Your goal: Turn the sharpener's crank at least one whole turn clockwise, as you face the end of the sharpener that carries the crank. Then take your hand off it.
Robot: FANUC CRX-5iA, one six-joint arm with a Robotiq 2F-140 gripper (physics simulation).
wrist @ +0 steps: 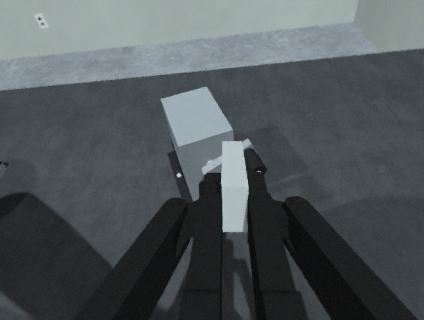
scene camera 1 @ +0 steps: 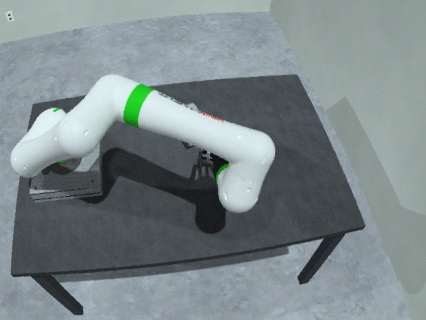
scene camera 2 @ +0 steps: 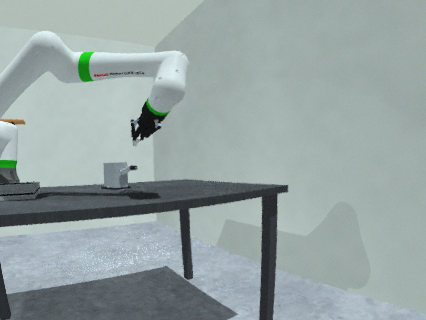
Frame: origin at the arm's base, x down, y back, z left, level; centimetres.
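Seen in the pictures: gripper, fingertip midpoint: [wrist: 232, 159] [scene camera 2: 134, 143]; arm's base, origin of the base link: [scene camera 1: 64, 160] [scene camera 2: 2, 182].
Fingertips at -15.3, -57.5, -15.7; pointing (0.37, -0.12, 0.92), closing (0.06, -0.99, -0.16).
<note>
Pixels of each thing's top centre, then the offset from my fingertips to it, as dx, dy, dz. Level surfaces: height alone.
- light grey box, middle of its top: [wrist: 194, 114] [scene camera 2: 115, 162] +8.1, +2.7, +17.6
- black knob, middle of its top: [wrist: 252, 157] [scene camera 2: 133, 165] +9.7, -3.6, +8.9
- dark table, its level: dx +20.9
The sharpener is a light grey box [scene camera 2: 115, 175] [wrist: 197, 117] on a dark base plate. In scene camera 1 the arm hides most of it; a sliver of its top [scene camera 1: 192, 107] shows. Its crank arm [scene camera 2: 125, 170] [wrist: 215, 164] slants up from the end face to a black knob [scene camera 2: 133, 168] [wrist: 256, 162], on the right in the wrist view. My gripper [scene camera 1: 206, 155] [scene camera 2: 135, 143] [wrist: 232, 159] is shut and empty. It hangs above the crank, with a gap to the knob in scene camera 2. In the wrist view its pale fingertips cover part of the crank arm.
The dark table [scene camera 1: 280, 195] [scene camera 2: 210, 192] [wrist: 350, 100] carries the sharpener and my arm's grey base box [scene camera 1: 70, 192] [scene camera 2: 25, 190]. My white forearm [scene camera 1: 185, 120] [scene camera 2: 125, 62] stretches high over the table. Walls stand beyond the table.
</note>
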